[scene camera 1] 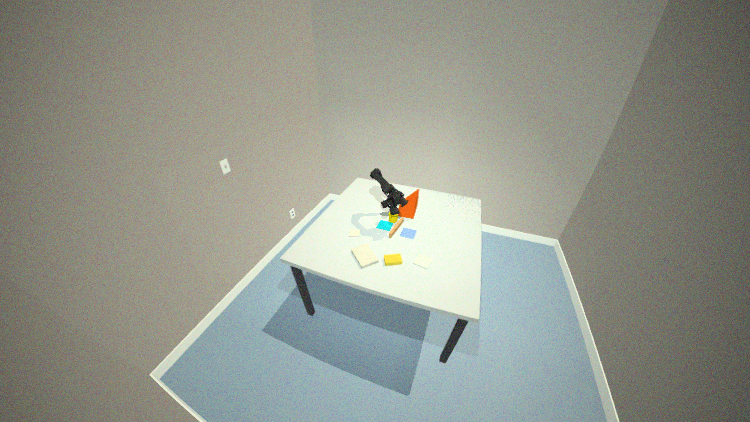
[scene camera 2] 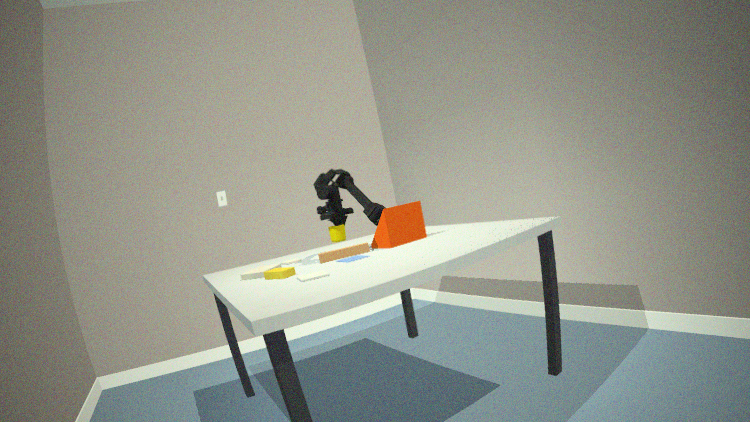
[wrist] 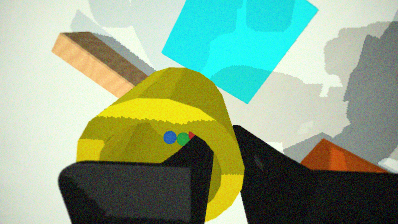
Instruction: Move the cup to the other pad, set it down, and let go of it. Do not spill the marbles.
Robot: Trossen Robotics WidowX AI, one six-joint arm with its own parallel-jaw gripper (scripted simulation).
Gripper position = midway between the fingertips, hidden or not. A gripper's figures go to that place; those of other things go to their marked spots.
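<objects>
Cyan pad (wrist: 237, 52), 0.20 m from the lens. Wooden bar (wrist: 84, 51), 0.19 m from the lens. Yellow cup (wrist: 176, 99) and cyan pad, marked spots 0.14 m apart. My gripper (wrist: 222, 131), 0.12 m from the lens. Yellow cup, 0.07 m from the lens.
</objects>
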